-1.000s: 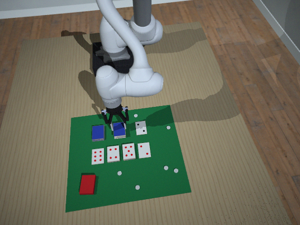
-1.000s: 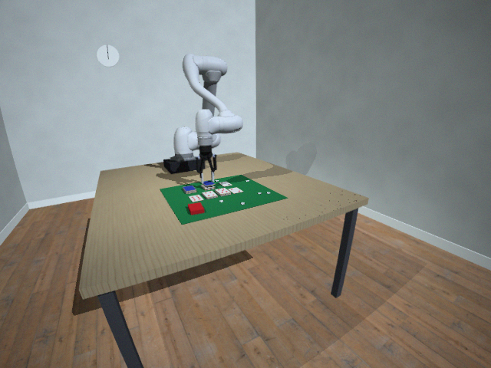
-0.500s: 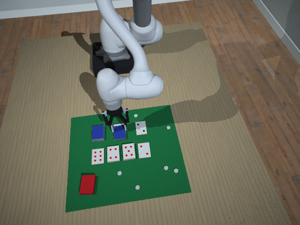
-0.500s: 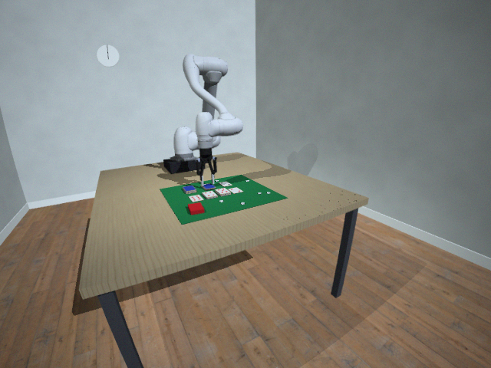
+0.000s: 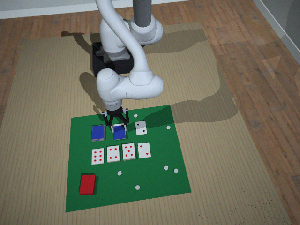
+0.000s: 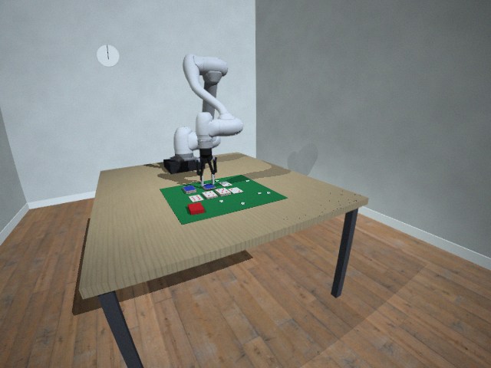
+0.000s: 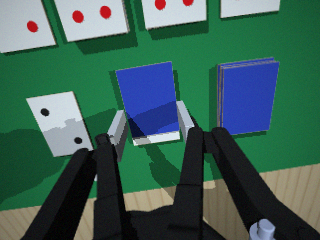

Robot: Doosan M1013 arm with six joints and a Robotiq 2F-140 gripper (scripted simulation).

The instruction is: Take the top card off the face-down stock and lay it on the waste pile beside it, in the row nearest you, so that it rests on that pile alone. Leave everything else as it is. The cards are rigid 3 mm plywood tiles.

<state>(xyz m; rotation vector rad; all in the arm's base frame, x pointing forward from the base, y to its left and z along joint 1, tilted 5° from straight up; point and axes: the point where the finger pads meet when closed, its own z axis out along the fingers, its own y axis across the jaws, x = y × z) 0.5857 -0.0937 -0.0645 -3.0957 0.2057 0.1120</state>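
Right now the black-pip card is 12 cm to the left of my hand, 5 cm below it and 1 cm ahead of it. From my hand the other things lie so: red block 26 cm ahead, 21 cm to the right, 4 cm below.
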